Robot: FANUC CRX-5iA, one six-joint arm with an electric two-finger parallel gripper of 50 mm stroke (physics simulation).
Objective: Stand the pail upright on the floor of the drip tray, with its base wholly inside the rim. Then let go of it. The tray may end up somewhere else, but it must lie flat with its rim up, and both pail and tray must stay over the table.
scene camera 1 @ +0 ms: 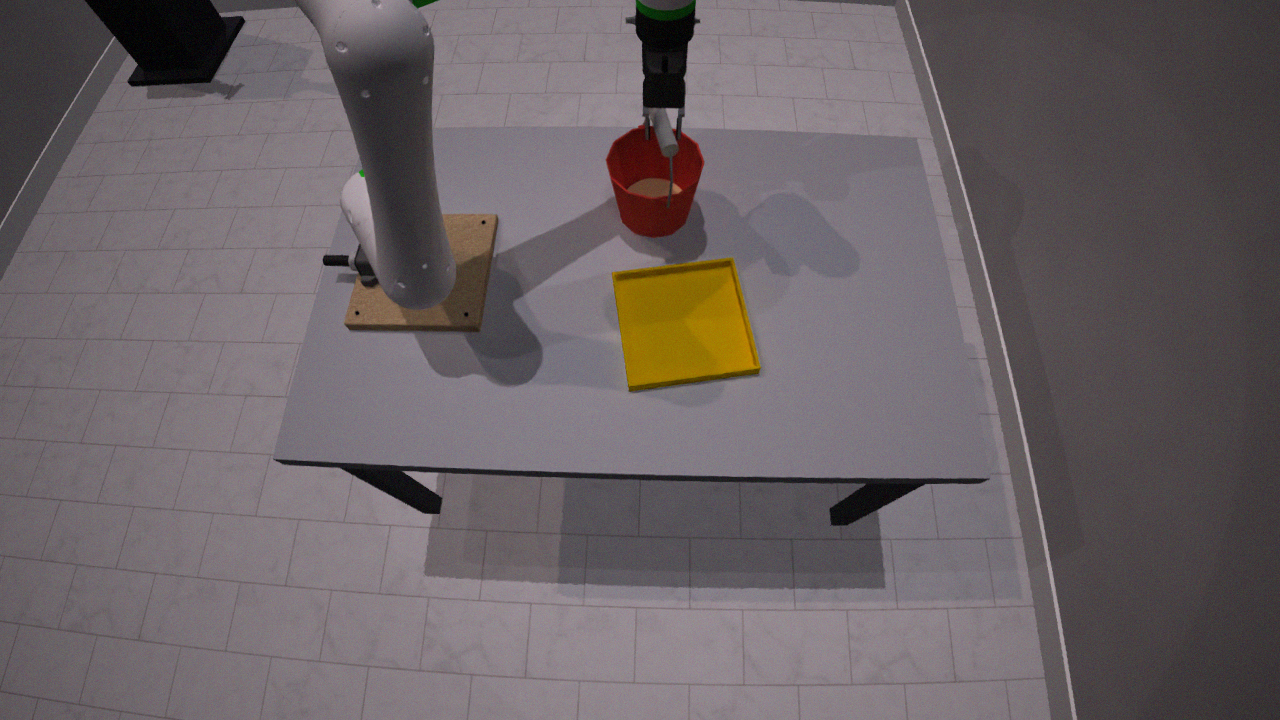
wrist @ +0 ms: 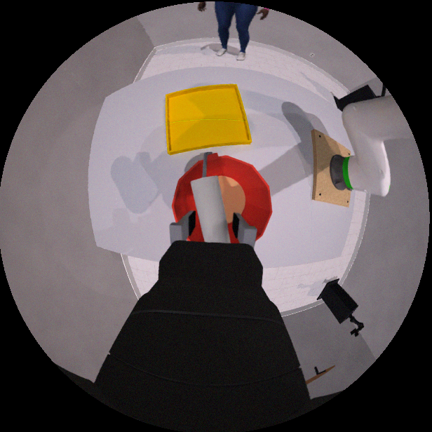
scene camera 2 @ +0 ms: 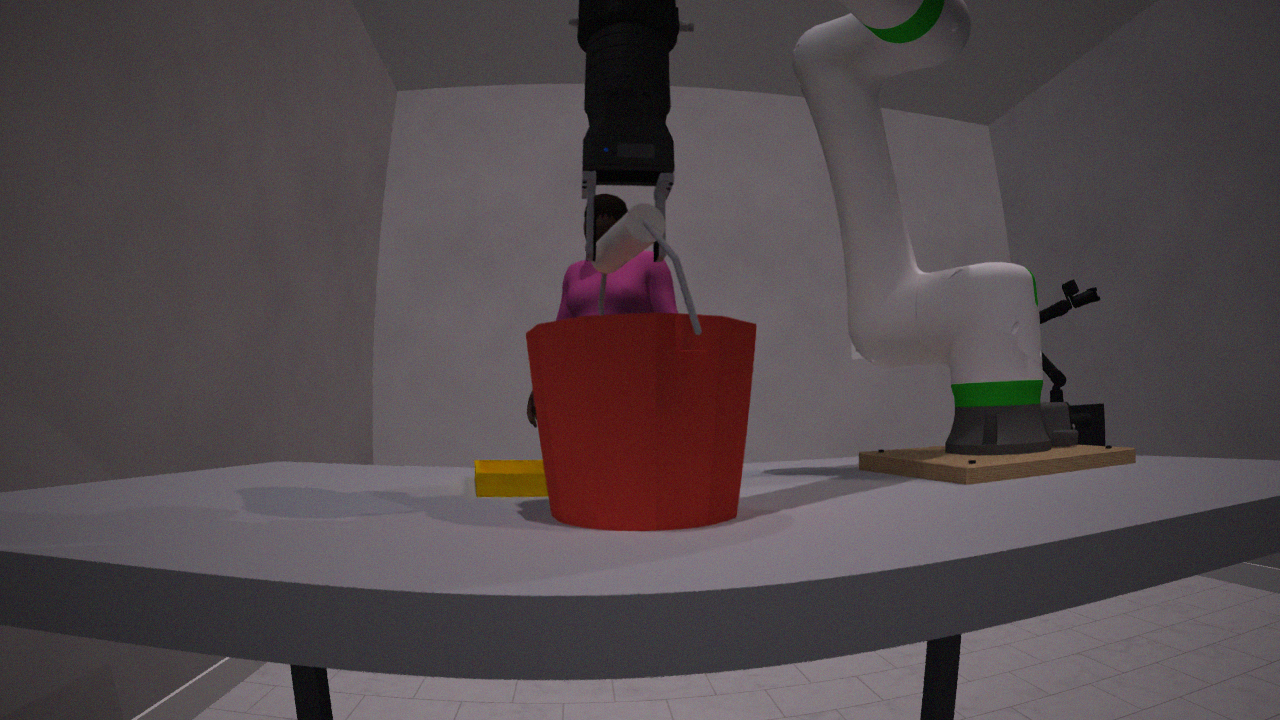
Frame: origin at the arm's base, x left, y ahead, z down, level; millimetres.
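Where they show: gripper, fingertip midpoint: (scene camera 1: 663, 135) (scene camera 2: 625, 258); arm's base at its link origin: (scene camera 2: 997, 450).
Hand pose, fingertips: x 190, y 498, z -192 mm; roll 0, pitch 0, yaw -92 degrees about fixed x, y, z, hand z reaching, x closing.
Note:
Things, the pixels of their top centre, and the offset from my fingertips. Level surfaces: height alone.
- pale grey handle grip at its top centre: (scene camera 2: 624, 223) (scene camera 1: 663, 123) dx -1, dy +1, dz -32 mm
- yellow drip tray at its top centre: (scene camera 2: 572, 465) (scene camera 1: 683, 318) dx -285, dy +57, dz +189 mm
- grey table at its surface level: dz +214 mm
The red pail (scene camera 1: 654, 214) (scene camera 2: 642, 420) (wrist: 257, 200) stands upright on the table, beside the yellow drip tray. Its wire bail is raised, with a pale grey handle grip (scene camera 1: 664, 134) (scene camera 2: 629, 238) (wrist: 211, 207) above the rim. The yellow drip tray (scene camera 1: 687, 326) (scene camera 2: 510, 479) (wrist: 207, 120) lies flat with its rim up; in the scene camera 2 view the pail hides part of it. My gripper (scene camera 1: 663, 134) (scene camera 2: 625, 259) (wrist: 213, 219) points down over the pail and is open, its two fingers on either side of the handle grip. Whether a finger touches the grip I cannot tell.
The arm's base stands on a wooden board (scene camera 1: 469, 268) (scene camera 2: 984, 465) (wrist: 322, 175) on the grey table (scene camera 1: 850, 385) (scene camera 2: 358, 555) (wrist: 125, 110). A person (scene camera 2: 617, 286) (wrist: 235, 25) stands beyond the table. The pail stands near the table edge facing scene camera 2.

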